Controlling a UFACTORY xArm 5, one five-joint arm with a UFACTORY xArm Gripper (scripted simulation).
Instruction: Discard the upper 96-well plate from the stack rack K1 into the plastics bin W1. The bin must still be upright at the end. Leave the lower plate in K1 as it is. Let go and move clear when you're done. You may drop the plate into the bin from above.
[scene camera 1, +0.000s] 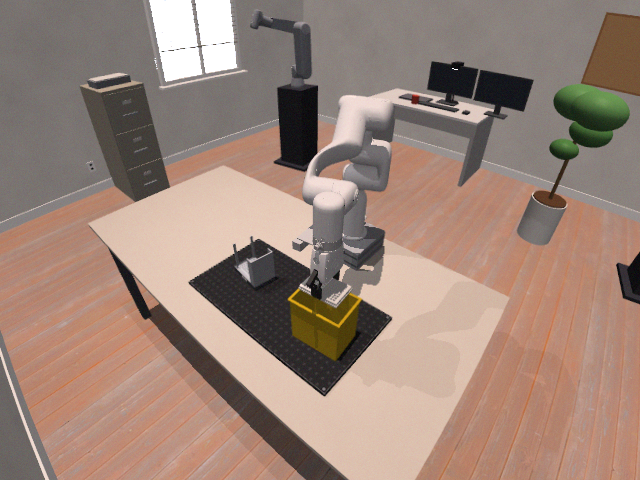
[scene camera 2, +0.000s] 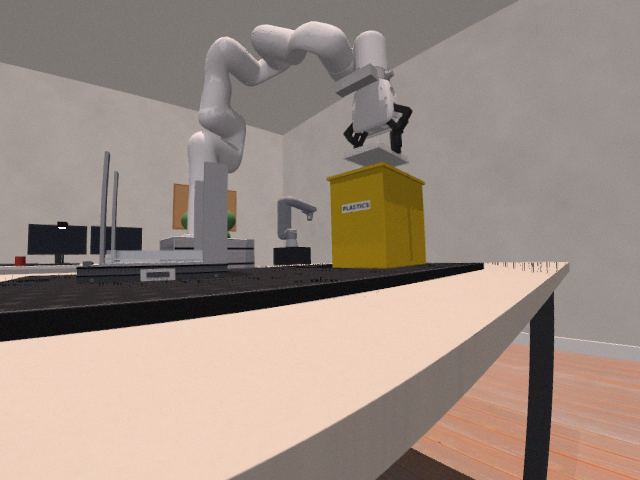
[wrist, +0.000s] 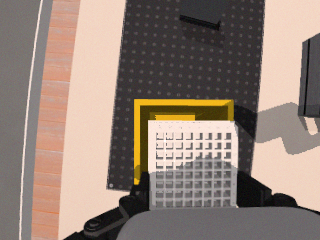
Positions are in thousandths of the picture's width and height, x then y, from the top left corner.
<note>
In view: my gripper (scene camera 2: 590, 328) and a yellow plastics bin (scene camera 2: 590, 453).
The yellow plastics bin is seen too in scene camera 1 (scene camera 1: 505, 699) and in the wrist view (wrist: 452, 456). My gripper is seen too in scene camera 1 (scene camera 1: 509, 599) and in the wrist view (wrist: 602, 777).
</note>
